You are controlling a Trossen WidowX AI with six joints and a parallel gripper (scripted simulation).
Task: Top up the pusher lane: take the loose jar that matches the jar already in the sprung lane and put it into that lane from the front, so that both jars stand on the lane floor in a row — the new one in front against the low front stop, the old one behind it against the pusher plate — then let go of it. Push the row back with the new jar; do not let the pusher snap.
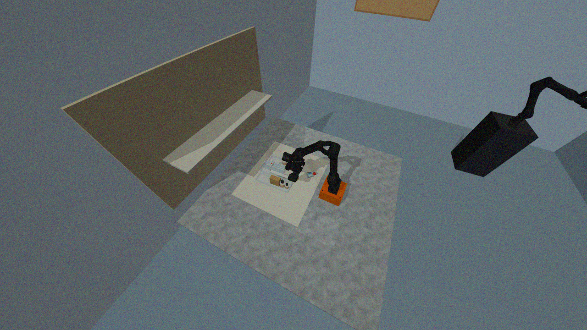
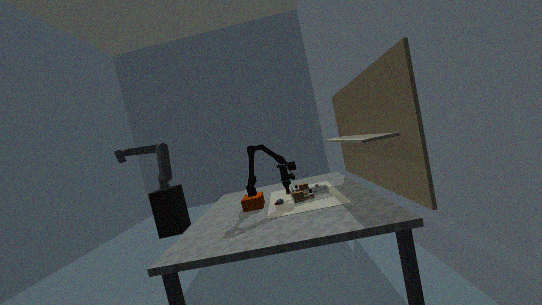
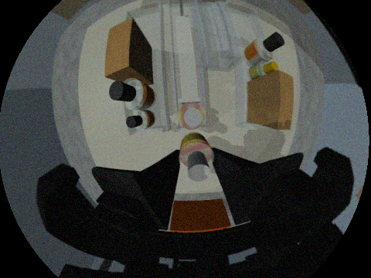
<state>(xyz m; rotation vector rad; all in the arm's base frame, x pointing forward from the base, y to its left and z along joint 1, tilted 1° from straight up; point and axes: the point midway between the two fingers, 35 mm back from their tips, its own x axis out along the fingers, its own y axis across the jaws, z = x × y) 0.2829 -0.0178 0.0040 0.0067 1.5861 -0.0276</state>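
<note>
My gripper tip is 19 cm short of the clear lane, 4 cm above it and 3 cm to the left of it. The rest, counted from my gripper tip: pusher plate (15 cm ahead, 3 cm to the right, 1 cm below).
</note>
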